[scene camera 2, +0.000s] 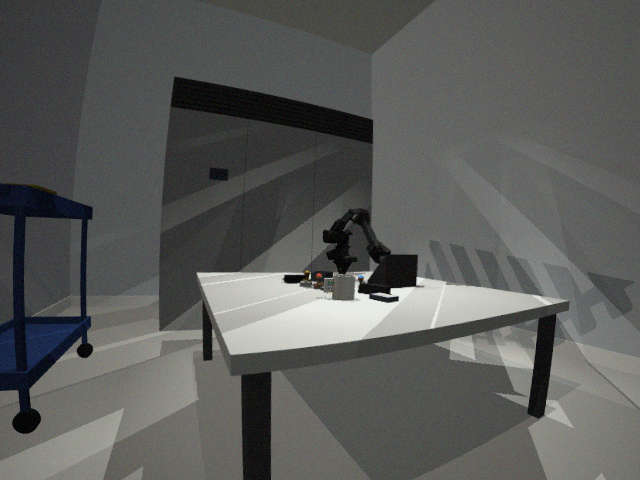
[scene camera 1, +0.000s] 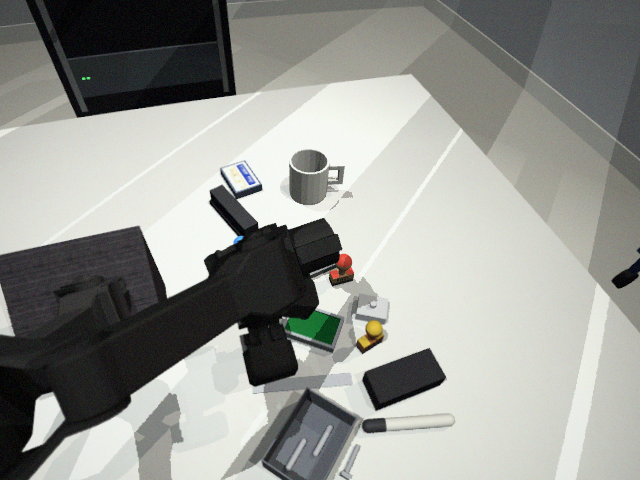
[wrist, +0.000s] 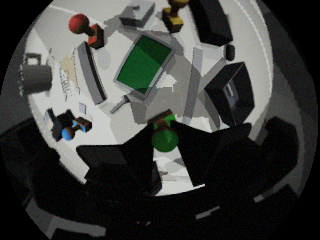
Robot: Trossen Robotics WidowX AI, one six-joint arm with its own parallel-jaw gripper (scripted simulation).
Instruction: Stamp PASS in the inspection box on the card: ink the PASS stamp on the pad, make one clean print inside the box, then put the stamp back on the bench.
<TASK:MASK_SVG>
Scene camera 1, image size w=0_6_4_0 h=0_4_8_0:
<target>my gripper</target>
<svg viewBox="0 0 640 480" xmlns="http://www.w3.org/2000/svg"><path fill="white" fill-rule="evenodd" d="M310 274L303 276L307 291L291 309L271 318L254 318L238 322L239 329L247 327L248 333L240 335L240 340L244 352L243 357L251 385L256 387L296 374L298 362L291 340L287 340L283 324L279 324L279 319L285 317L307 320L318 307L319 298L315 283L311 279Z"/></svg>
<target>marker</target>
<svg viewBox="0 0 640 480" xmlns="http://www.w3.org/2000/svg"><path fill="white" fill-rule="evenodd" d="M455 418L450 413L365 419L361 427L367 434L451 427L455 423Z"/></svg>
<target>black block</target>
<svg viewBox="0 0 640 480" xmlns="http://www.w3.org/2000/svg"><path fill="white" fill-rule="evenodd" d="M430 348L365 372L362 381L365 384L375 411L417 396L442 384L446 376Z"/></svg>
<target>mug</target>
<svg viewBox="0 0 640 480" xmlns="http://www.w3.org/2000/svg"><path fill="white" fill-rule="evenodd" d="M303 148L293 152L289 158L289 192L295 201L311 205L321 202L326 197L328 185L343 184L345 164L344 161L330 162L329 157L321 150ZM329 170L338 170L338 176L328 177Z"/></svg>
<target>grey block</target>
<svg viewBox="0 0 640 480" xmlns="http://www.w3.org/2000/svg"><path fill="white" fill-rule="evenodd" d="M359 294L355 320L365 322L375 320L380 322L381 325L385 325L389 299Z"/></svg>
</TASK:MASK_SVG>
